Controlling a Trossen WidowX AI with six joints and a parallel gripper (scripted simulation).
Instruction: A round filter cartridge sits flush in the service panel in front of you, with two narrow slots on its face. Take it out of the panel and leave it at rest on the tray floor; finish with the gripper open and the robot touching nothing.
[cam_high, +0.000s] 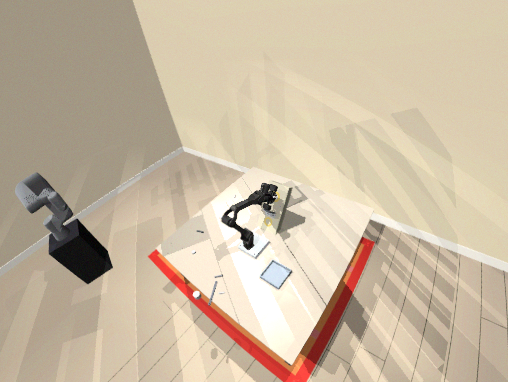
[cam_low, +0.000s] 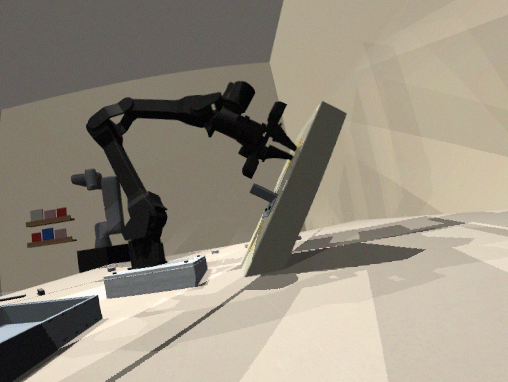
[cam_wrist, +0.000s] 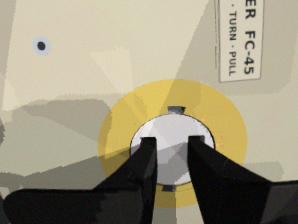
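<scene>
Now: the round filter cartridge 10 mm ahead of my gripper tip and 10 mm below it. From my gripper tip the other things lie so: service panel: 40 mm behind, 10 mm to the right, 80 mm below; grey ledge: 90 mm behind, 20 mm to the right, 90 mm below; tray: 380 mm behind, 350 mm to the right, 220 mm below.
</scene>
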